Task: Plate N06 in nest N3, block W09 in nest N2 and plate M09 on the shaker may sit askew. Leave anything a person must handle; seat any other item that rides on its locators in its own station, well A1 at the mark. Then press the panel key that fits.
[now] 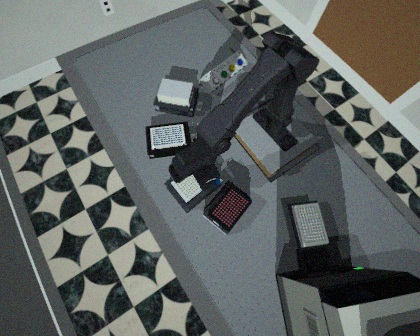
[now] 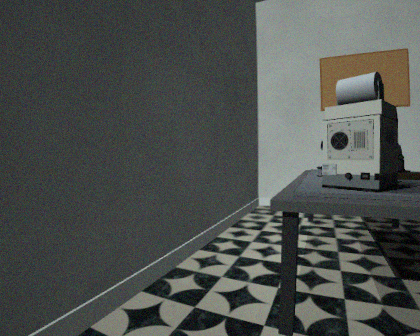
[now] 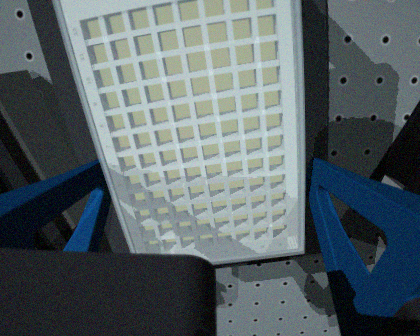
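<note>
A white plate with square, yellowish wells (image 1: 186, 189) (image 3: 210, 105) lies in a dark station under the arm; I cannot tell whether it is level. My gripper (image 1: 202, 175) (image 3: 210, 168) is open, one blue finger beside each long side of this plate. A plate with red wells (image 1: 228, 206) sits in a dark holder beside it. Another white plate (image 1: 168, 136) lies in a black holder. A plain white block (image 1: 175, 92) stands on a dark base. A grey-white plate (image 1: 310, 224) lies before the large machine. Station labels are unreadable. The key panel (image 1: 216, 80) shows blue, yellow, green and grey keys.
A large machine (image 1: 301, 305) (image 2: 350, 140) stands at one end of the table, with a white roll (image 2: 356, 90) on top. A shallow tray with a wooden edge (image 1: 254, 156) lies beside the arm's base. The perforated table surface (image 1: 220, 270) (image 3: 265, 305) shows around the holders.
</note>
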